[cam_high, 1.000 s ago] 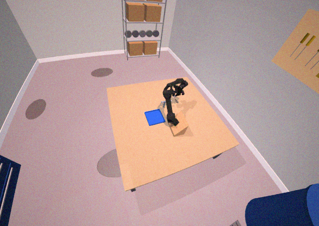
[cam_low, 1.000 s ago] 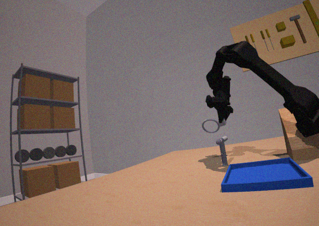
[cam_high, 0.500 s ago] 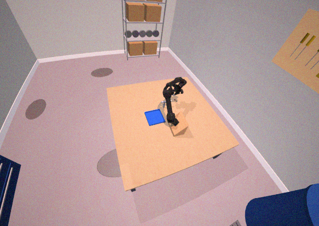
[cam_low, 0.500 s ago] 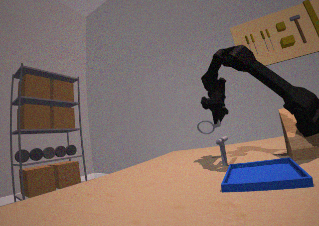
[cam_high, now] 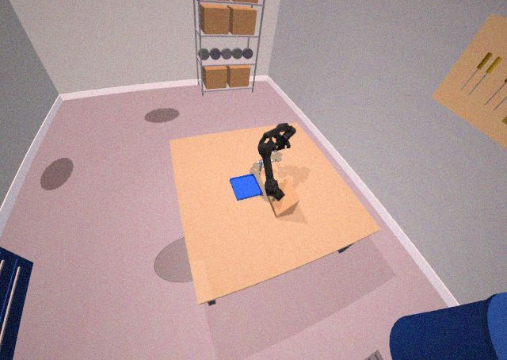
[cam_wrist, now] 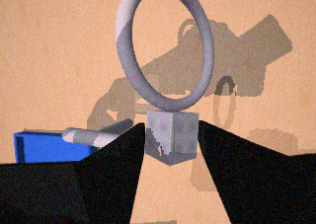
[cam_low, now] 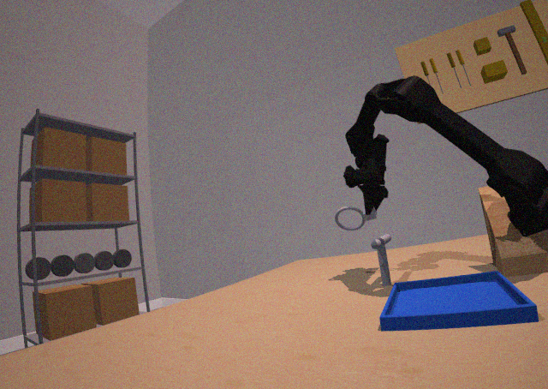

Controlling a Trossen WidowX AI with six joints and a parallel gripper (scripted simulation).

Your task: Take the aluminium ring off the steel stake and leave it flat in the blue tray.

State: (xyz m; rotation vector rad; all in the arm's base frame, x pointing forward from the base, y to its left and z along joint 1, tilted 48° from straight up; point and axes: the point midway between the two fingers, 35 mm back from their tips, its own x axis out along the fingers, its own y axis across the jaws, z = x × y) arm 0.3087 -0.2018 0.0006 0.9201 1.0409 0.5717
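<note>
My gripper tip is now 40 mm short of the aluminium ring and 10 mm to the left of it. The rest, counted from my gripper tip: blue tray (280 mm to the left, 150 mm below, 140 mm behind).
</note>
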